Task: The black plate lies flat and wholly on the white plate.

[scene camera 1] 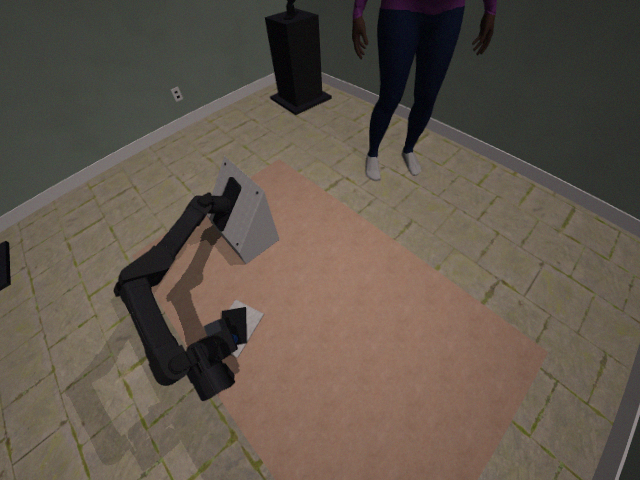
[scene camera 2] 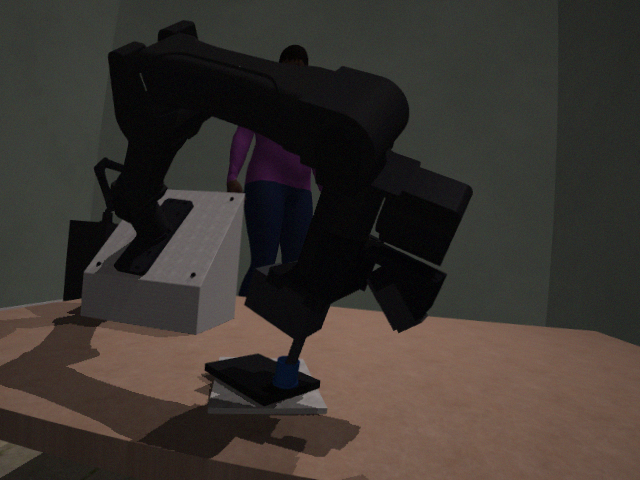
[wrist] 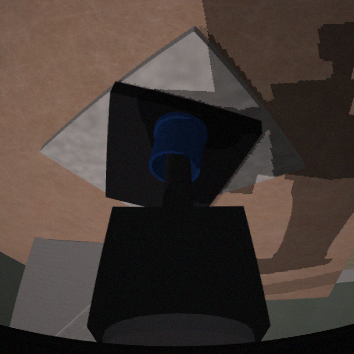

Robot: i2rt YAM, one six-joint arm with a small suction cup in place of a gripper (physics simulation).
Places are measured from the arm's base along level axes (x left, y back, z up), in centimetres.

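Pixels of known places: hand, its tool point: [scene camera 1: 234,338] [scene camera 2: 282,386] [wrist: 177,129]; arm's base, origin of its link: [scene camera 1: 227,204] [scene camera 2: 157,235].
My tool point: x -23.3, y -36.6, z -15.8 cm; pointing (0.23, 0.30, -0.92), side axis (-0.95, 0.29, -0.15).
Ahead of a thing's pixels: the offset from my tool point to its top centre. Level surfaces: height alone.
The square black plate {dx +1.8, dy +3.4, dz +0.5 cm} [scene camera 1: 238,318] [scene camera 2: 247,376] [wrist: 130,151] lies on the larger white plate {dx +2.3, dy +3.0, dz -0.4 cm} [scene camera 1: 254,315] [scene camera 2: 304,406] [wrist: 77,147], turned at an angle to it. In scene camera 2 it looks slightly tilted, and its left corner reaches past the white plate's edge. In the wrist view its lower left corner also sits at or just over the white edge. My blue suction cup [scene camera 1: 234,338] [scene camera 2: 286,372] [wrist: 177,144] stands on the black plate near its right side, touching its top, and is not gripping it. The plate's near edge is hidden behind the wrist.
Both plates lie on a pinkish rug {dz -1.0 cm} [scene camera 1: 366,310] on a tiled floor. The arm's grey wedge base [scene camera 1: 251,229] [scene camera 2: 199,267] stands behind the plates. A person [scene camera 1: 409,71] [scene camera 2: 275,190] and a black pedestal [scene camera 1: 296,52] stand farther back.
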